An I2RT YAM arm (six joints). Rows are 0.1 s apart.
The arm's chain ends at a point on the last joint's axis. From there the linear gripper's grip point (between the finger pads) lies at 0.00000 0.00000 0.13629 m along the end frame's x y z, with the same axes.
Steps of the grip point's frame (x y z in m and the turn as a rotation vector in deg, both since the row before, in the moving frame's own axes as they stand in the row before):
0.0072, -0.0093, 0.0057, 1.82, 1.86, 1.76
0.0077, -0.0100, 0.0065, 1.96, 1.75, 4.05
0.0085, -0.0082, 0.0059, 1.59, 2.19, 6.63
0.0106, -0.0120, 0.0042, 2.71, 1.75, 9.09
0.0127, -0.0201, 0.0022, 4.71, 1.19, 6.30
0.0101, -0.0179, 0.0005, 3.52, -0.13, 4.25
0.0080, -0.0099, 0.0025, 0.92, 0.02, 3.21
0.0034, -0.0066, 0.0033, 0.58, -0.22, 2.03
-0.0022, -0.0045, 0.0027, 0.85, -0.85, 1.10
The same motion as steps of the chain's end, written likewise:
0.0027, -0.0050, 0.0058, 1.82, 1.86, 1.76
0.0034, -0.0055, 0.0066, 1.96, 1.75, 4.05
0.0031, -0.0047, 0.0061, 1.59, 2.19, 6.63
0.0059, -0.0059, 0.0044, 2.71, 1.75, 9.09
0.0093, -0.0091, 0.0027, 4.71, 1.19, 6.30
0.0101, -0.0095, 0.0008, 3.52, -0.13, 4.25
0.0079, -0.0077, 0.0025, 0.92, 0.02, 3.21
0.0039, -0.0052, 0.0033, 0.58, -0.22, 2.03
-0.0002, -0.0025, 0.0027, 0.85, -0.85, 1.10

